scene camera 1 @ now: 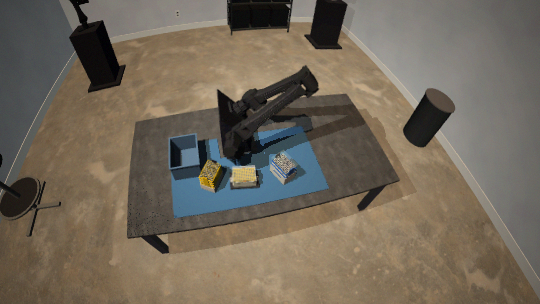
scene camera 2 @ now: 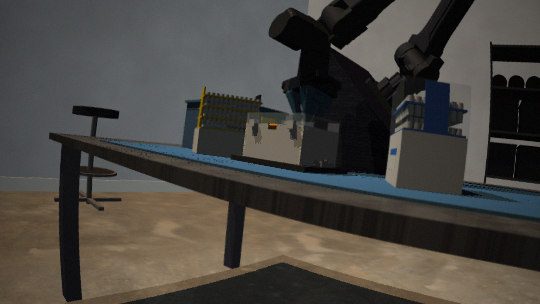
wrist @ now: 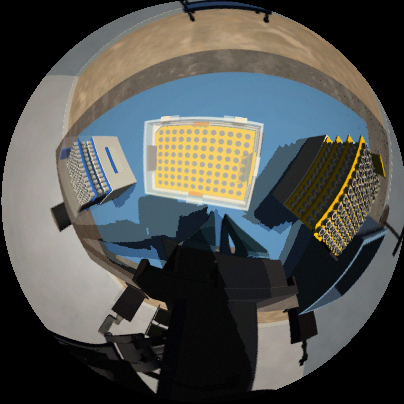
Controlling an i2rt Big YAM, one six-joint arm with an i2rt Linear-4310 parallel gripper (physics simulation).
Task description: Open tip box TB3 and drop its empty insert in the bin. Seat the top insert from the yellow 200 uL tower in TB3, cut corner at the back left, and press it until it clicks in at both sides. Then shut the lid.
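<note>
Tip box TB3 (scene camera 1: 244, 182) (scene camera 2: 272, 142) has a white body, and its clear lid is down. Its yellow insert (wrist: 205, 160) with grey holes shows through the lid in the wrist view. The yellow tower (scene camera 1: 211, 175) (scene camera 2: 227, 112) (wrist: 345, 195) holds stacked inserts with tips and stands beside TB3. The blue open-topped bin (scene camera 1: 185, 171) (scene camera 2: 189, 122) (wrist: 327, 299) stands beyond that tower. My gripper (scene camera 1: 241, 162) (scene camera 2: 304, 115) (wrist: 217, 215) is shut and empty, fingers pointing down by TB3's robot-side edge. Contact with the lid cannot be made out.
A white and blue tower (scene camera 1: 284, 169) (scene camera 2: 427, 160) (wrist: 120, 162) stands on the other side of TB3. A dark base plate (scene camera 1: 245, 187) (scene camera 2: 250, 161) lies under TB3. A blue mat (scene camera 1: 200, 207) (wrist: 220, 95) covers part of the table (scene camera 1: 150, 200).
</note>
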